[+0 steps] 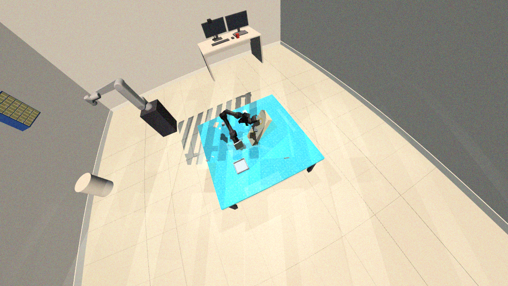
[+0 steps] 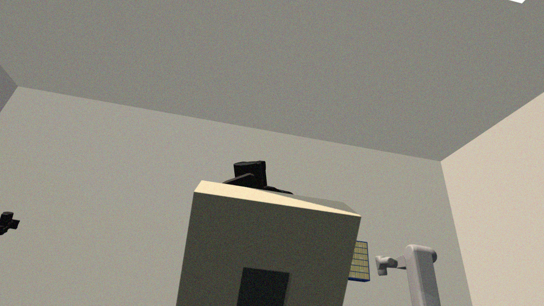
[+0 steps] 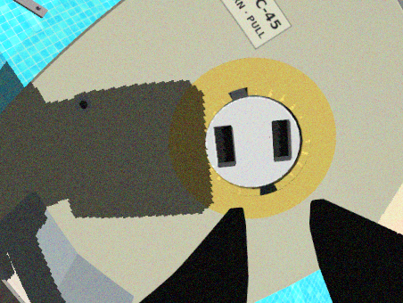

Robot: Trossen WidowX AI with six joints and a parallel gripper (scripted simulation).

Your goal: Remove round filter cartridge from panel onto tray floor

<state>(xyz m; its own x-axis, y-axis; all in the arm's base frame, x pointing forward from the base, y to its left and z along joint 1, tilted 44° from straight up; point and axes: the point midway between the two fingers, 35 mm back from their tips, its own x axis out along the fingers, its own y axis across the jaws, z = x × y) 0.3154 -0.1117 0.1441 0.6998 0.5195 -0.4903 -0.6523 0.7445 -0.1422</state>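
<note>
Right now the white round filter cartridge is 60 mm ahead of my gripper tip, 40 mm below it and 10 mm to the left of it. Also, from my gripper tip: grey tray: 350 mm behind, 310 mm to the right, 300 mm below.
</note>
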